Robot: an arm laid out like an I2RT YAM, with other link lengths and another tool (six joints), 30 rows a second.
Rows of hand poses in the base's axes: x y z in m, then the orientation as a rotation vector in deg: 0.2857 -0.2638 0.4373 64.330 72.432 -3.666; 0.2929 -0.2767 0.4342 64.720 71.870 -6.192; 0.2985 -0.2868 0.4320 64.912 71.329 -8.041; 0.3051 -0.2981 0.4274 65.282 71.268 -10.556; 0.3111 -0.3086 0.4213 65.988 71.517 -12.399; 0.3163 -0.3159 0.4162 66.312 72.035 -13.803; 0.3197 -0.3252 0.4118 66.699 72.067 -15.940; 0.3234 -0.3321 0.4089 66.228 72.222 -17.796; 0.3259 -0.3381 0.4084 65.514 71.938 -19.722; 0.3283 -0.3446 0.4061 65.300 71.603 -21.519; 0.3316 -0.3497 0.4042 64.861 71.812 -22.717; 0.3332 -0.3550 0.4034 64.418 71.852 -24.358; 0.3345 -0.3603 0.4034 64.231 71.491 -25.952; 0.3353 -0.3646 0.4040 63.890 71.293 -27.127; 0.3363 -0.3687 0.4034 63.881 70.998 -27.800; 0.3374 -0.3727 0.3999 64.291 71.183 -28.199; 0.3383 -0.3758 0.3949 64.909 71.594 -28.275; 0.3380 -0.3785 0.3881 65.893 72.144 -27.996; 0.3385 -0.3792 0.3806 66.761 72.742 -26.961; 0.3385 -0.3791 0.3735 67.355 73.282 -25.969; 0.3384 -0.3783 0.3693 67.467 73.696 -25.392; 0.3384 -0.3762 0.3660 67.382 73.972 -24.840
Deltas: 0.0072 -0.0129 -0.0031 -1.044 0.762 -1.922; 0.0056 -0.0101 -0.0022 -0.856 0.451 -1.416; 0.0066 -0.0113 -0.0046 -0.889 1.194 -1.700; 0.0060 -0.0105 -0.0061 -0.220 1.180 -1.346; 0.0052 -0.0073 -0.0051 -0.228 1.141 -0.777; 0.0034 -0.0093 -0.0044 -0.642 1.128 -1.432; 0.0037 -0.0069 -0.0029 -1.120 1.008 -0.763; 0.0025 -0.0060 -0.0005 -1.468 0.686 -0.848; 0.0024 -0.0065 -0.0023 -1.042 0.629 -1.067; 0.0033 -0.0051 -0.0019 -0.762 0.751 -0.390; 0.0016 -0.0053 -0.0008 -1.004 0.849 -0.714; 0.0013 -0.0053 0.0000 -0.931 0.525 -0.973; 0.0008 -0.0043 0.0006 -0.808 0.441 -0.583; 0.0010 -0.0041 -0.0006 -0.391 0.114 -0.501; 0.0011 -0.0040 -0.0035 0.217 0.357 -0.404; 0.0009 -0.0031 -0.0050 0.589 0.369 -0.248; -0.0003 -0.0027 -0.0068 1.057 0.298 -0.194; 0.0005 -0.0007 -0.0075 1.293 -0.059 0.328; 0.0000 0.0001 -0.0071 1.052 -0.084 0.432; -0.0001 0.0008 -0.0042 0.479 0.022 0.417; 0.0000 0.0021 -0.0033 0.272 -0.080 0.462
